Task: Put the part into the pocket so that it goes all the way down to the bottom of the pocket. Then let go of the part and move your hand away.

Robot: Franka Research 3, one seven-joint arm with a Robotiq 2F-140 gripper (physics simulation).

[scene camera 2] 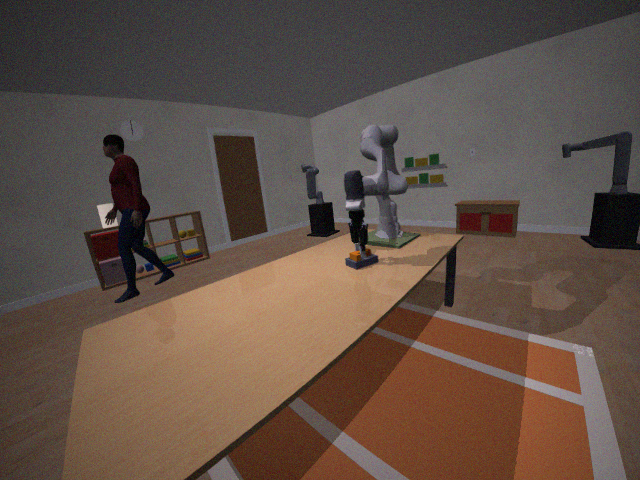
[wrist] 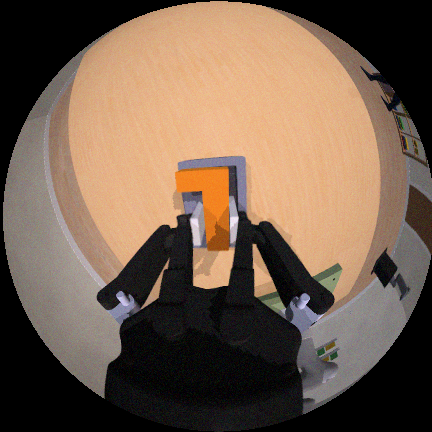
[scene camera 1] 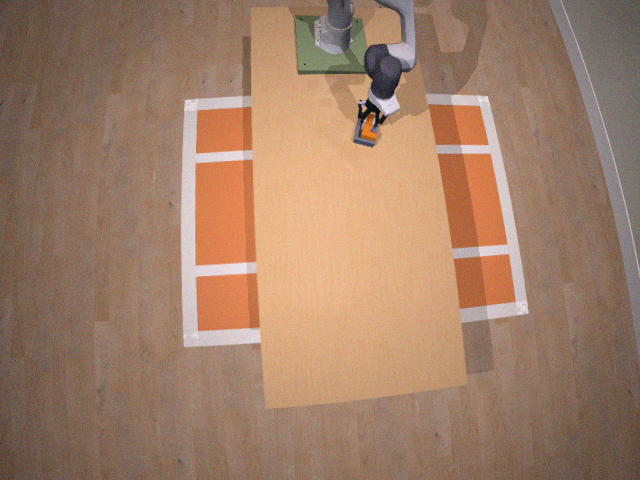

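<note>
The orange L-shaped part [scene camera 1: 368, 134] [scene camera 2: 355, 256] [wrist: 216, 192] is held between the pads of my gripper [scene camera 1: 371, 114] [scene camera 2: 359, 246] [wrist: 217, 206], which is shut on its long arm. The grey-blue block with the pocket [scene camera 1: 363, 143] [scene camera 2: 361, 262] [wrist: 241, 175] lies on the table under the part. In the wrist view the part covers most of the pocket. A dark strip of the pocket shows along the part's right side, and the part's short arm reaches to the block's left edge. In scene camera 2 the part stands up above the block's rim.
The wooden table [scene camera 1: 351, 248] [scene camera 2: 222, 330] [wrist: 215, 90] bears the block. The green base plate [scene camera 1: 305, 62] [scene camera 2: 398, 241] [wrist: 330, 277] of the arm lies at the table's far end. A person [scene camera 2: 126, 191] is beside a low shelf unit, away from the table.
</note>
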